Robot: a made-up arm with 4 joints.
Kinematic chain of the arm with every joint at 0, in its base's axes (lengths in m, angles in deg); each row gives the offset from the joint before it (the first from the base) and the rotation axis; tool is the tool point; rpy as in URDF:
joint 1: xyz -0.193 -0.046 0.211 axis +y
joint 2: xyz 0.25 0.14 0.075 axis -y
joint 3: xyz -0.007 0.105 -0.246 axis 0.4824 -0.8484 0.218
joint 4: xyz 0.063 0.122 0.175 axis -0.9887 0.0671 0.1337
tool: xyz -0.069 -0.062 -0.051 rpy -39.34 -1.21 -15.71
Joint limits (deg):
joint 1: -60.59..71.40
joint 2: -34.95..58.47
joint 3: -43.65..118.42
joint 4: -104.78..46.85
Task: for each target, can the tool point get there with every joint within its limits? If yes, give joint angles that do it. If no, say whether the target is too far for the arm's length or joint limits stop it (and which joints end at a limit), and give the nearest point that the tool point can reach.
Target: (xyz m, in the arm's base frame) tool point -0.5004 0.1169 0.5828
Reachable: no: joint limits stop it (at a limit: joint 1, joint 2, joint 4) | nearest point -0.1928 0.1767 0.3526 | short by 0.389 m
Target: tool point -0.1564 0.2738 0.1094
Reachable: yes | joints 24.25 -0.71 73.24 -79.87
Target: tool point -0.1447 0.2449 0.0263
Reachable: yes | joints 12.03 12.32 97.52 -87.22
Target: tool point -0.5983 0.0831 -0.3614
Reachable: no: joint limits stop it (at a limit: joint 1, joint 3, joint 4) | nearest point -0.3361 0.0873 -0.1920 | short by 0.312 m
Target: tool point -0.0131 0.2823 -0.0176
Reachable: yes | joints 20.47 50.85 69.97 -87.72
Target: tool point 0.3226 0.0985 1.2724
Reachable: no: too far | nearest point 0.0382 0.3654 0.6259 | short by 0.755 m
